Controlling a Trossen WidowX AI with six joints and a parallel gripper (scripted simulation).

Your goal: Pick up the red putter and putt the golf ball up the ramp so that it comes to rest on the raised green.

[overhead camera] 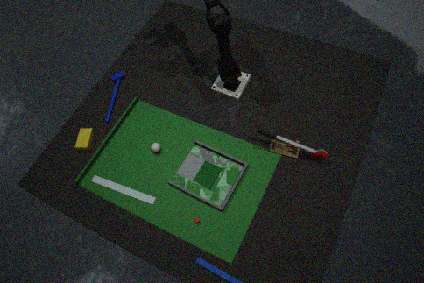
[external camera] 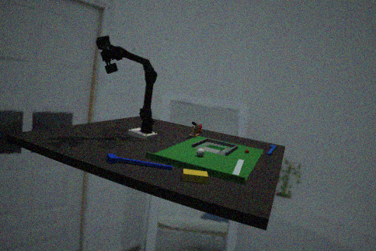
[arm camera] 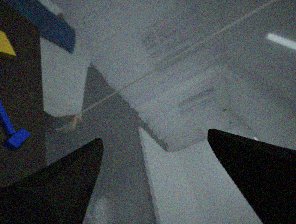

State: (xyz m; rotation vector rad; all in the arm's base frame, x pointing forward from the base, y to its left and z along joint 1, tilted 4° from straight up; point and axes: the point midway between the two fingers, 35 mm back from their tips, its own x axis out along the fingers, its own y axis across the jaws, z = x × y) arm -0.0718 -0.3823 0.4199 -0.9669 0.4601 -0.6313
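Now: the wooden stand 20 cm ahead of my gripper tip, 75 cm to the left of it and 42 cm below it. Round my gripper tip: yellow block 59 cm ahead, 5 cm to the right, 44 cm below; then white golf ball 46 cm ahead, 28 cm to the left, 43 cm below; then blue putter 33 cm ahead, 9 cm to the right, 44 cm below.
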